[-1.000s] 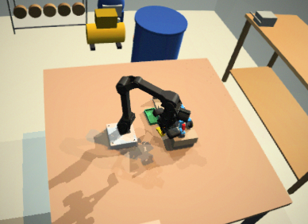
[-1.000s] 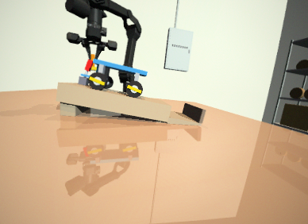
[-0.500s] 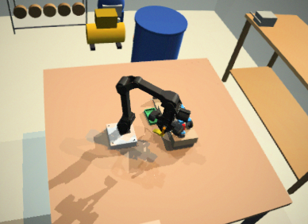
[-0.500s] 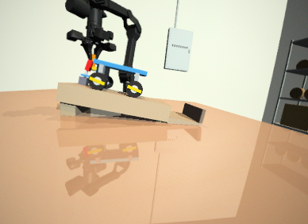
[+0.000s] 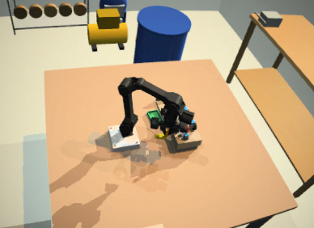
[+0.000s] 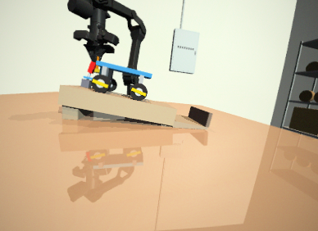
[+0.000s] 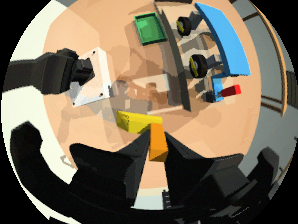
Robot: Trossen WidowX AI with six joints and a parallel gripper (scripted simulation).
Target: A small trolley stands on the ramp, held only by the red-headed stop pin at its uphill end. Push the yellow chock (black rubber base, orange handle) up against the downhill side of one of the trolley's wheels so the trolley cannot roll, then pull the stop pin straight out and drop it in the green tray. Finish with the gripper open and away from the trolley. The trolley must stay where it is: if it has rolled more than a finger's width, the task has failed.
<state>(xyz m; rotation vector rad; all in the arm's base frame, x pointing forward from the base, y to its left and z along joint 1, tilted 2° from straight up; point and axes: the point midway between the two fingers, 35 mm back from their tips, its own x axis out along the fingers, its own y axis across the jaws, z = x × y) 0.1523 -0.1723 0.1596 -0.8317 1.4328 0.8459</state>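
Right now my gripper tip is 180 mm short of the blue-decked trolley, 100 mm to the right of it and 60 mm above it. The rest, counted from my gripper tip: yellow chock (20 mm behind, 10 mm to the left, 10 mm below); red-headed stop pin (140 mm ahead, 40 mm below).
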